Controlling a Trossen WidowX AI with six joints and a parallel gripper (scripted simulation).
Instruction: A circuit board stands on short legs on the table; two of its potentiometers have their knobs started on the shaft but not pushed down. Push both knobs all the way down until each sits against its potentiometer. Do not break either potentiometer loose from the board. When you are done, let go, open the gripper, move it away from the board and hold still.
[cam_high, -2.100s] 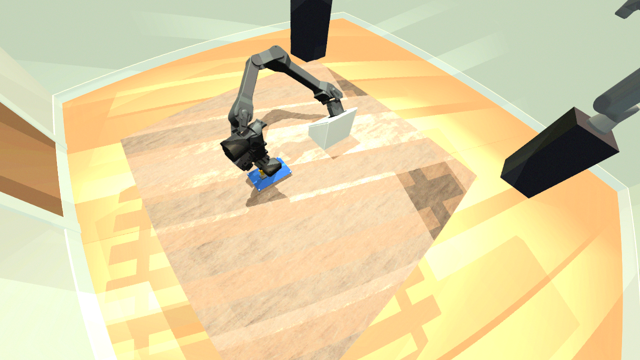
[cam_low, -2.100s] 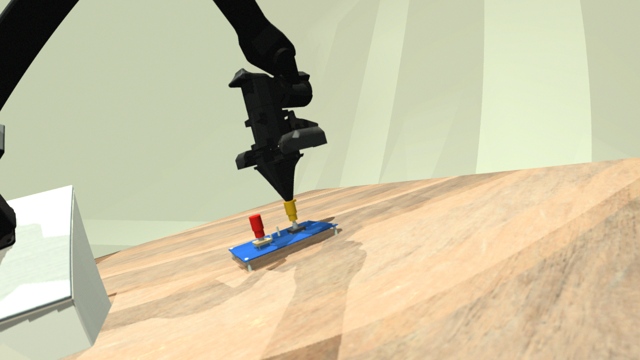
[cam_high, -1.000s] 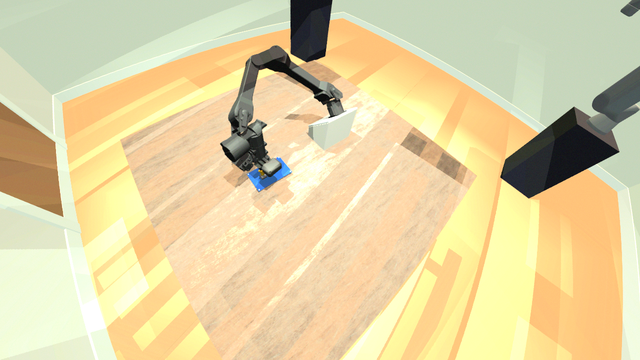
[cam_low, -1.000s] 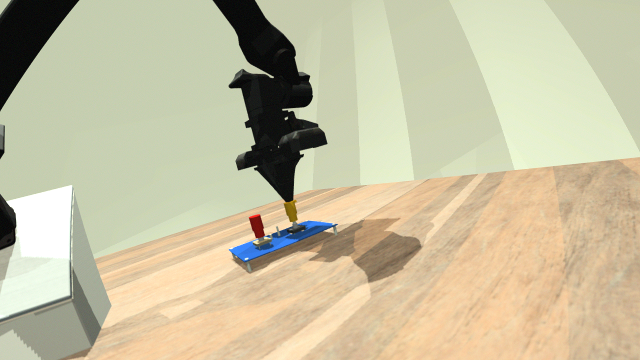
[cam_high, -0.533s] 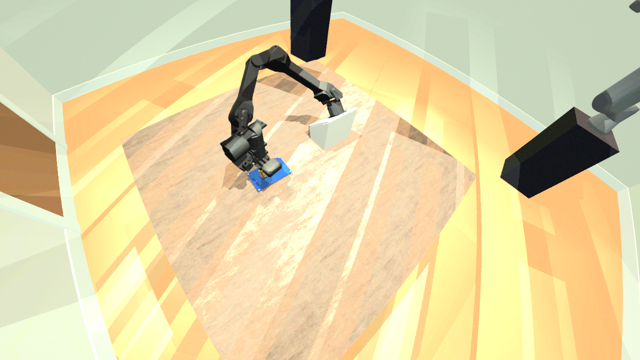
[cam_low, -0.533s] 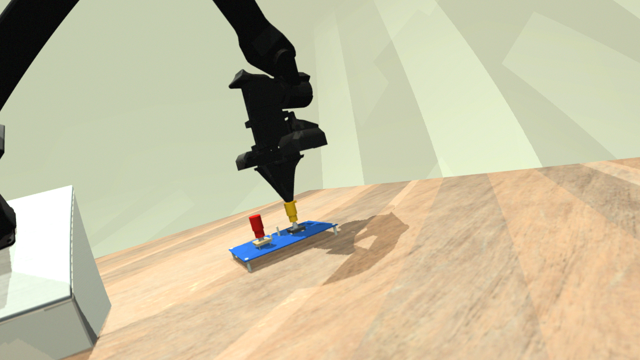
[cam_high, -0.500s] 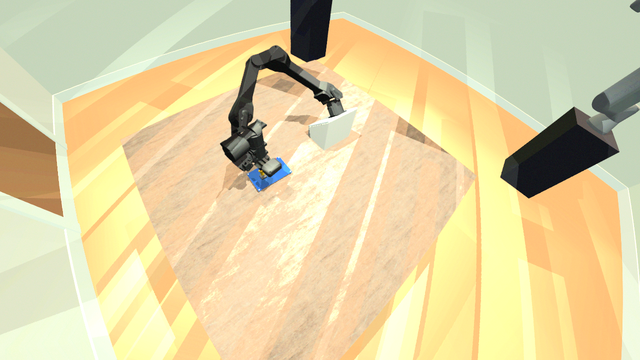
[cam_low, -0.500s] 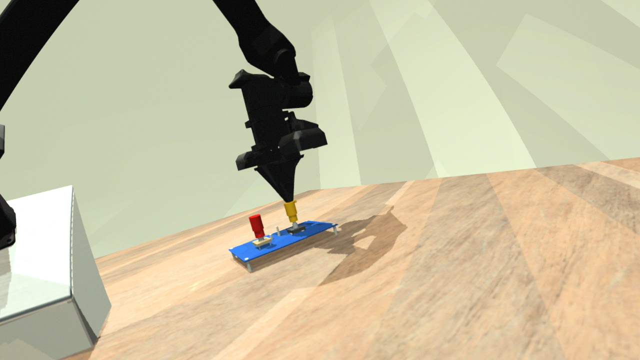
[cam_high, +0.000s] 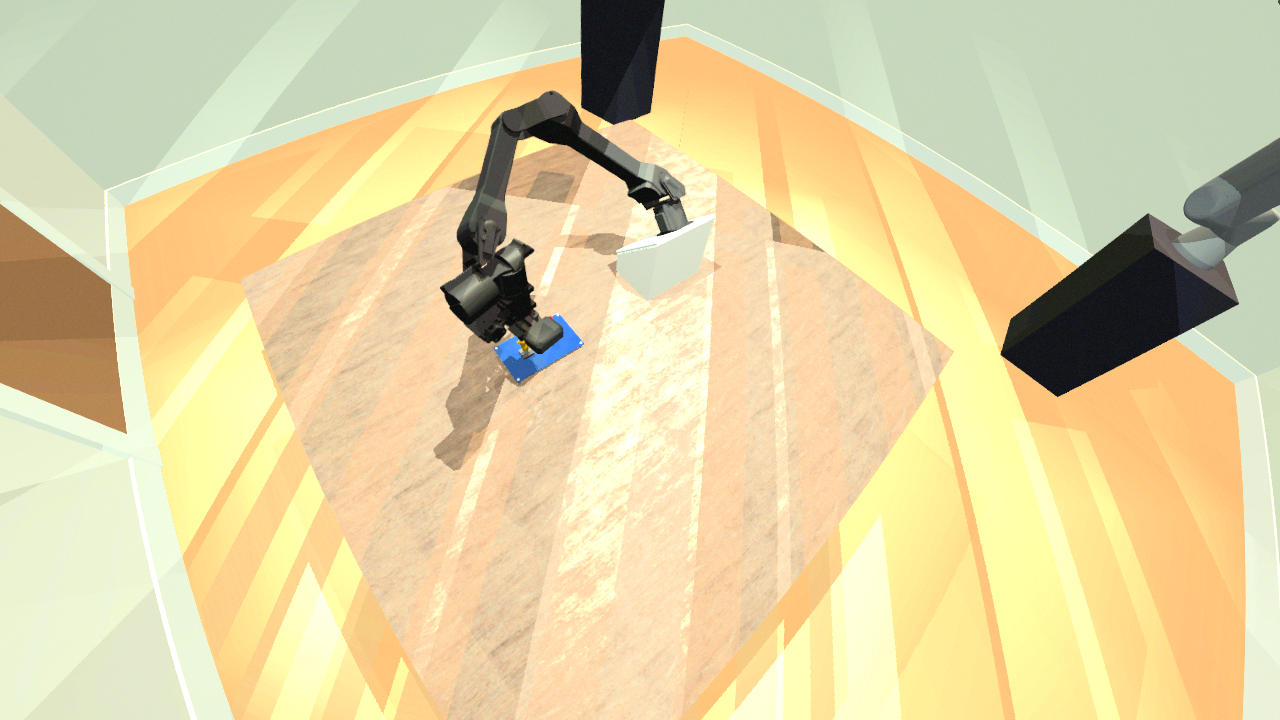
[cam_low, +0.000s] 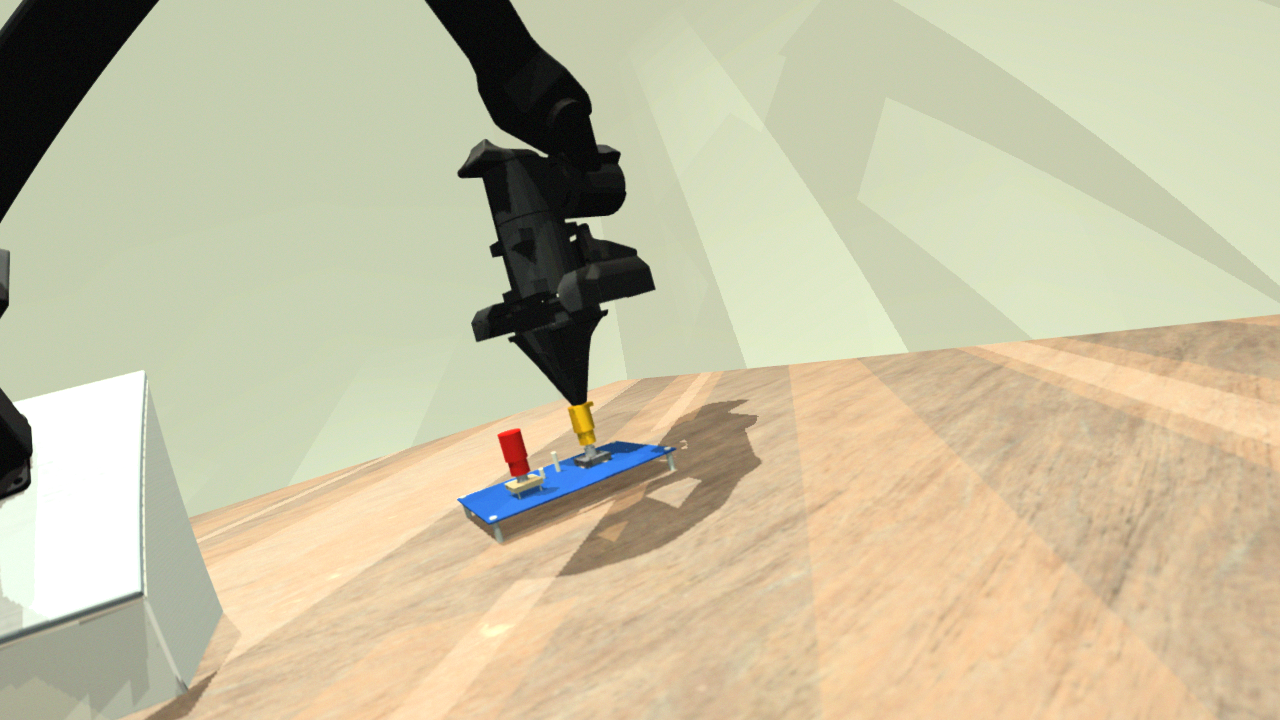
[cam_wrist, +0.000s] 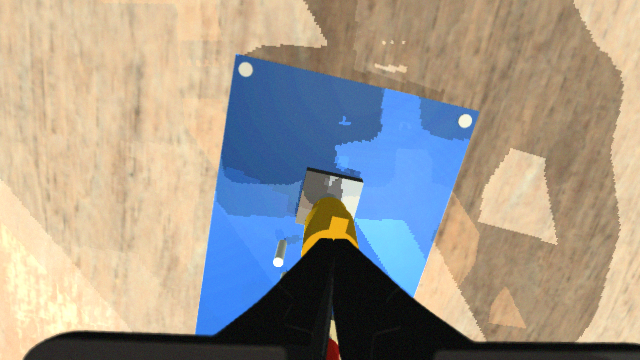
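The yellow knob is 10 mm below my gripper tip. Also, from my gripper tip: red knob (70 mm behind, 20 mm below).
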